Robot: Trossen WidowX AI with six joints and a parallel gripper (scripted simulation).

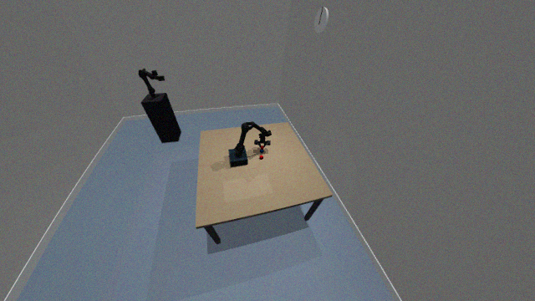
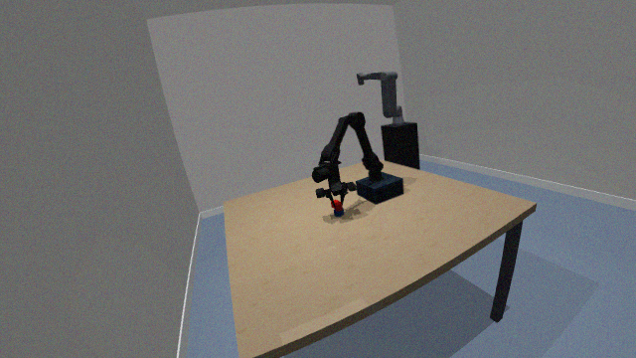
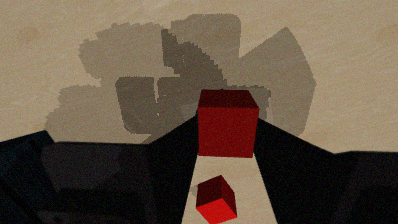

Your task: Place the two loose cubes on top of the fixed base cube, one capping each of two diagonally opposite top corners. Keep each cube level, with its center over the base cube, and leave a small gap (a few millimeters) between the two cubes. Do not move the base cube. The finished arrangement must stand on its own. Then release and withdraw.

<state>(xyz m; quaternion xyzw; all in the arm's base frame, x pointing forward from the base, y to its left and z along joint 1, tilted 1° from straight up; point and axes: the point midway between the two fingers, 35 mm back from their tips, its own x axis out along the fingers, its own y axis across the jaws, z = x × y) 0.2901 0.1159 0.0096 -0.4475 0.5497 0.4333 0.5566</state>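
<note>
The blue base cube lies 40 mm below my gripper tip and 20 mm to the right of it.
</note>
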